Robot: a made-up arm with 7 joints. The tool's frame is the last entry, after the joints.
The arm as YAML. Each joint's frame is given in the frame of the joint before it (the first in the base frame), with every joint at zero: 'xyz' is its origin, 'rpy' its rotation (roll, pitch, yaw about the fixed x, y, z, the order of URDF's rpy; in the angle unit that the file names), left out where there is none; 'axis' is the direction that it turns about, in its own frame. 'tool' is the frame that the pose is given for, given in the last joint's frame.
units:
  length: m
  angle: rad
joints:
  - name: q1
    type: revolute
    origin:
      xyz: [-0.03, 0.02, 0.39]
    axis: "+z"
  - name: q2
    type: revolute
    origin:
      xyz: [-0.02, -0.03, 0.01]
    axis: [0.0, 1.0, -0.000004]
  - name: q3
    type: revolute
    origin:
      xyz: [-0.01, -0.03, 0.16]
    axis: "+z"
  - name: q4
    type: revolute
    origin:
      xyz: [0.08, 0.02, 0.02]
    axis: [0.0, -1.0, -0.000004]
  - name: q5
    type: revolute
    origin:
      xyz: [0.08, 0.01, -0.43]
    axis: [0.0, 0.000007, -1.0]
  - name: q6
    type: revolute
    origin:
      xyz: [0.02, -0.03, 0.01]
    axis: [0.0, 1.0, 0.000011]
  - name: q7
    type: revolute
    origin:
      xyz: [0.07, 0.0, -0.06]
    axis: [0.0, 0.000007, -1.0]
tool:
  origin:
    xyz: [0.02, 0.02, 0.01]
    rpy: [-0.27, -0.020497, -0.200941]
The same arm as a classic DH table. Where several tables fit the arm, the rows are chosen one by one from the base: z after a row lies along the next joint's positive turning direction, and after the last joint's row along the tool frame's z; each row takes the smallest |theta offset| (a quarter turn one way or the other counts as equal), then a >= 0, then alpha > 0; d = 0 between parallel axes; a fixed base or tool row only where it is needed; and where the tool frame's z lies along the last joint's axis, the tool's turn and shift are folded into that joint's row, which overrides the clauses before.
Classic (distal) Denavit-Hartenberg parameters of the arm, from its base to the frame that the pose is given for. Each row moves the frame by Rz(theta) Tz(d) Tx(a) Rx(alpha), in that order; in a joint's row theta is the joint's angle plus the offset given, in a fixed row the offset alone. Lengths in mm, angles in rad.
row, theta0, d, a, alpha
base (fixed), -0.588, 0, -36.1, 0
q1, 0.588, 400, -20, -1.5708
q2, 0, -60, -10, 1.5708
q3, 0, 180, 80, 1.5708
q4, 0, -30, 80, 1.5708
q5, 0, 420, 20, 1.5708
q6, 0, -30, 70, -1.5708
q7, 0.127, 130.6, 17.3, 2.8708
tool (fixed), -0.0767, 83.6, 0, 0

